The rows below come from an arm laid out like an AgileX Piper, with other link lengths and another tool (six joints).
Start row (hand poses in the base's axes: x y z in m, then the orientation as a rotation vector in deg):
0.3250 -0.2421 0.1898 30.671 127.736 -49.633
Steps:
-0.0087 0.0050 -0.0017 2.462 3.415 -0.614
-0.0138 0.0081 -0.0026 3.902 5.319 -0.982
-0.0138 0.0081 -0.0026 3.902 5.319 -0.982
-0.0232 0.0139 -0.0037 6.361 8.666 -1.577
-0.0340 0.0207 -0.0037 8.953 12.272 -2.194
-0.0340 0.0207 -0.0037 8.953 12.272 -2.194
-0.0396 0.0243 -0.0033 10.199 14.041 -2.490
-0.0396 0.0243 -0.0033 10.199 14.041 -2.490
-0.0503 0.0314 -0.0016 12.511 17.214 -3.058
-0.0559 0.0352 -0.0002 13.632 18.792 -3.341
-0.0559 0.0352 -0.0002 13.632 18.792 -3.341
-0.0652 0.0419 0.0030 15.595 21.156 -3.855
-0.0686 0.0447 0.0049 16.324 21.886 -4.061
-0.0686 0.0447 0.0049 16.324 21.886 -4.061
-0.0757 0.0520 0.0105 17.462 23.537 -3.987
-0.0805 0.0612 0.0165 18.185 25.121 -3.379
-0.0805 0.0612 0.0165 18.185 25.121 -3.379
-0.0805 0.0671 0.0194 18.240 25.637 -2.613
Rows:
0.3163 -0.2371 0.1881 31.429 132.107 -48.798
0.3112 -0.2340 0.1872 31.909 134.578 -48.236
0.3112 -0.2340 0.1872 31.909 134.578 -48.236
0.3018 -0.2282 0.1861 32.652 138.886 -47.238
0.2910 -0.2214 0.1861 33.385 143.497 -46.123
0.2910 -0.2214 0.1861 33.385 143.497 -46.123
0.2854 -0.2178 0.1865 33.719 145.746 -45.567
0.2854 -0.2178 0.1865 33.719 145.746 -45.567
0.2747 -0.2107 0.1882 34.394 149.814 -44.438
0.2691 -0.2069 0.1896 34.712 151.821 -43.881
0.2691 -0.2069 0.1896 34.712 151.821 -43.881
0.2598 -0.2002 0.1928 35.437 154.959 -42.707
0.2564 -0.1974 0.1947 35.782 155.982 -42.205
0.2564 -0.1974 0.1947 35.782 155.982 -42.205
0.2493 -0.1901 0.2003 35.613 158.088 -41.394
0.2445 -0.1809 0.2063 34.562 159.968 -40.766
0.2445 -0.1809 0.2063 34.562 159.968 -40.766
0.2445 -0.1750 0.2092 33.388 160.526 -40.474

